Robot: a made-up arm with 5 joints. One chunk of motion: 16 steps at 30 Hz.
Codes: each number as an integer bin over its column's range. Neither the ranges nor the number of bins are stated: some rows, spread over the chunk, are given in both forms.
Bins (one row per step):
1: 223 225 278 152 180 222
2: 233 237 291 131 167 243
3: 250 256 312 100 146 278
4: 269 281 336 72 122 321
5: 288 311 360 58 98 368
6: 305 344 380 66 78 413
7: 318 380 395 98 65 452
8: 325 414 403 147 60 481
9: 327 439 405 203 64 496
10: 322 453 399 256 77 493
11: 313 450 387 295 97 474
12: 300 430 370 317 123 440
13: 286 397 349 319 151 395
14: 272 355 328 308 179 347
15: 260 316 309 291 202 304
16: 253 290 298 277 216 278
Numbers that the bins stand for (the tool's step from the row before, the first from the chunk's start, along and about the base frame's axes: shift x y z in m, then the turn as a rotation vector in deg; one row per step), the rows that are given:
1: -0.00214 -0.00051 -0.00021 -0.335 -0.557 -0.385
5: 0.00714 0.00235 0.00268 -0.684 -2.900 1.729
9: 0.01271 0.00660 0.00427 -0.145 -3.871 3.583
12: 0.00886 0.00631 0.00303 0.279 -2.186 2.772
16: 0.00214 0.00165 0.00050 0.130 0.471 0.426
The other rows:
2: -0.00071 -0.00012 0.00025 -0.413 -0.929 -0.081
3: 0.00171 0.00052 0.00099 -0.528 -1.529 0.426
4: 0.00443 0.00135 0.00184 -0.632 -2.214 1.049
6: 0.00957 0.00344 0.00339 -0.655 -3.471 2.381
7: 0.01143 0.00464 0.00391 -0.536 -3.843 2.946
8: 0.01243 0.00577 0.00420 -0.353 -3.986 3.366
10: 0.01200 0.00707 0.00405 0.052 -3.500 3.539
11: 0.01071 0.00697 0.00363 0.197 -2.929 3.264
13: 0.00686 0.00521 0.00229 0.286 -1.386 2.120
14: 0.00486 0.00381 0.00155 0.245 -0.586 1.425
15: 0.00314 0.00251 0.00088 0.182 0.071 0.802

